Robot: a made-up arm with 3 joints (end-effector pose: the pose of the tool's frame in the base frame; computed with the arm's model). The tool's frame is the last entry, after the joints.
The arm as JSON. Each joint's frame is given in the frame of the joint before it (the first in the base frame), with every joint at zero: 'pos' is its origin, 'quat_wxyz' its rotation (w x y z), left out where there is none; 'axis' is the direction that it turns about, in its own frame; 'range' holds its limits. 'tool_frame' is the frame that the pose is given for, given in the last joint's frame.
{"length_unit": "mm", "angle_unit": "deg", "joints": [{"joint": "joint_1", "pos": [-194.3, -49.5, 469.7], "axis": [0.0, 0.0, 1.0], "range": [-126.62, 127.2]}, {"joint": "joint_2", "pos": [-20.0, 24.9, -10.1], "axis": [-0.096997, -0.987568, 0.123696], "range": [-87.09, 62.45]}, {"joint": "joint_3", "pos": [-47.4, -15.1, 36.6], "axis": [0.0, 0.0, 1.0], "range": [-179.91, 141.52]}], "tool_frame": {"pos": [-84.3, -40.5, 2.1], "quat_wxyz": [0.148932, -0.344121, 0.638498, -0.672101]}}
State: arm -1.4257 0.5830 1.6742
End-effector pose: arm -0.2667 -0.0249 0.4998 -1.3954 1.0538 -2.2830
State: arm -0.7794 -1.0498 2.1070
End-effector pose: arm -0.2158 -0.0966 0.4513 -1.1452 1.4620 -0.2073
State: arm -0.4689 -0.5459 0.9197
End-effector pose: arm -0.2890 -0.0920 0.5234 -1.5024 1.9391 -1.1749
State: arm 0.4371 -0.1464 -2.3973
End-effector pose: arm -0.2584 0.0268 0.5007 -0.7714 -1.4231 1.2764
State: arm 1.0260 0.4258 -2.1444
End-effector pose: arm -0.3182 -0.0582 0.4764 -0.2037 -2.4664 1.4939
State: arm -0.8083 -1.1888 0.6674
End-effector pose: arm -0.2726 -0.0750 0.5549 1.1823 -2.7282 0.5441
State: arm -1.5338 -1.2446 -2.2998
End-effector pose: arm -0.1008 -0.0686 0.4933 -0.3920 -0.0176 -0.4213
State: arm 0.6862 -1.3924 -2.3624
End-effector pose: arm -0.2286 0.0380 0.4822 -0.1982 -0.2178 1.7630
